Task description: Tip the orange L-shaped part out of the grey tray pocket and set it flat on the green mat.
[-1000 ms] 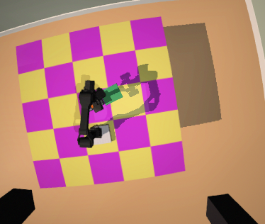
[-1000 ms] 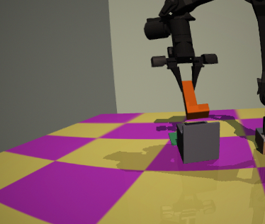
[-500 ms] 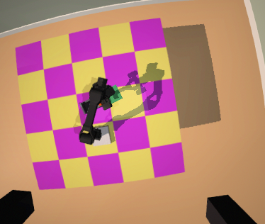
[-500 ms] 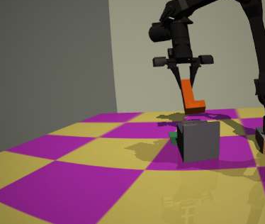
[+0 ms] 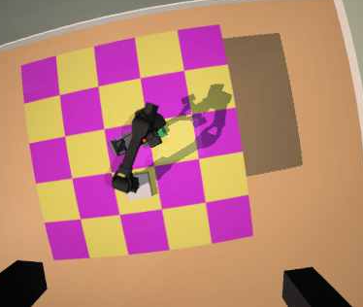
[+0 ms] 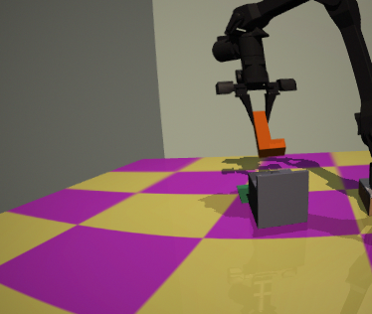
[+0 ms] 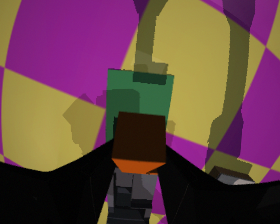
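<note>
My gripper tip is now 170 mm above the green mat, 20 mm to the right of it and 10 mm past it. Also, from my gripper tip: grey tray (160 mm to the left, 160 mm below, 70 mm behind); then orange L-shaped part (30 mm below, 30 mm behind, 20 mm to the left).
</note>
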